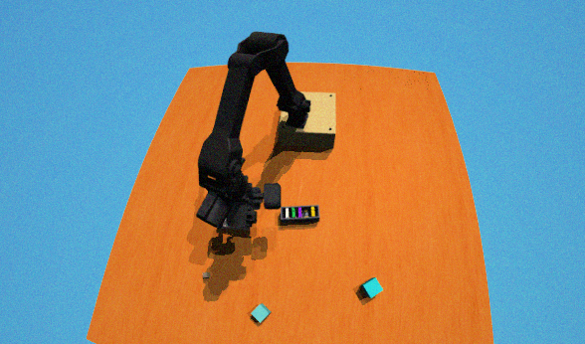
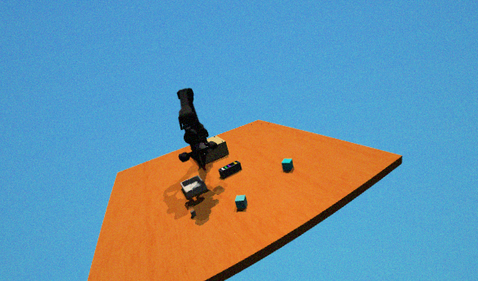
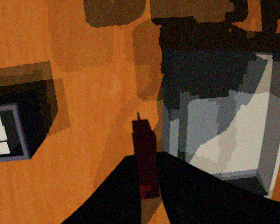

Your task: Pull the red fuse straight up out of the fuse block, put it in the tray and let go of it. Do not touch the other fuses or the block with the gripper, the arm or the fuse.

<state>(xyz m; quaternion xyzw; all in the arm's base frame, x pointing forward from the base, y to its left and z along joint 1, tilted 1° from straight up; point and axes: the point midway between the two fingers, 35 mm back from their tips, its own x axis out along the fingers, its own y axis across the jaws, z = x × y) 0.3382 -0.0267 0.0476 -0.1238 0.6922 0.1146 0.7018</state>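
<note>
Now: the grey tray 9 cm below my gripper tip and 8 cm to the right of it. From my gripper tip the other things lie so: red fuse 1 cm below.
</note>
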